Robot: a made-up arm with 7 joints.
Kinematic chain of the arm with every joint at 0, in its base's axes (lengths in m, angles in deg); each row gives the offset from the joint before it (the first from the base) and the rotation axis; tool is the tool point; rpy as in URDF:
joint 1: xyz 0.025 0 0.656 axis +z
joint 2: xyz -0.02 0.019 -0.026 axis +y
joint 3: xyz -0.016 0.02 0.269 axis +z
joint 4: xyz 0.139 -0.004 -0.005 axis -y
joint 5: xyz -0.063 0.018 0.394 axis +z
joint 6: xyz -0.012 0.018 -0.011 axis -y
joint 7: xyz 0.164 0 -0.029 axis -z
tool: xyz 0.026 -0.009 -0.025 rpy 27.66 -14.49 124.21
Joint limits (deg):
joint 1: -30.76..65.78
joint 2: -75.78..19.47
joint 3: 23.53..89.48
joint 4: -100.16..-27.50
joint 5: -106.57..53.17
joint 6: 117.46..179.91
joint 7: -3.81..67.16
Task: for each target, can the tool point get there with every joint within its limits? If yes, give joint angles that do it. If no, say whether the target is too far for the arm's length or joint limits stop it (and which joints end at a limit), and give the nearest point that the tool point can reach.
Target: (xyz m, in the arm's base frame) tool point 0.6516 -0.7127 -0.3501
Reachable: no: too far | nearest point 0.7506 -0.0994 0.6564 | short by 1.183 m
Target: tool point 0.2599 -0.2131 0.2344
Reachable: no: joint limits stop it (at a limit: joint 1, joint 2, joint 3, joint 4, joint 5, joint 6, joint 7) | nearest point 0.7437 -0.0831 0.6490 | short by 0.650 m
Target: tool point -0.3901 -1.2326 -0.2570
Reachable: no: too far | nearest point -0.5161 -0.6030 0.6041 | short by 1.074 m
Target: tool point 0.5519 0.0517 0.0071
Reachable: no: joint limits stop it (at a limit: joint 2, joint 3, joint 4, joint 5, joint 7) | nearest point 0.7415 0.0703 0.6152 | short by 0.637 m
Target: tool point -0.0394 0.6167 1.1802
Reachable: yes | joints 39.37 -12.83 37.53 -79.32 -67.33 123.97 16.07
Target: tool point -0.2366 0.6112 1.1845
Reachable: yes | joints -23.21 -59.31 65.58 -61.18 27.51 155.42 37.84
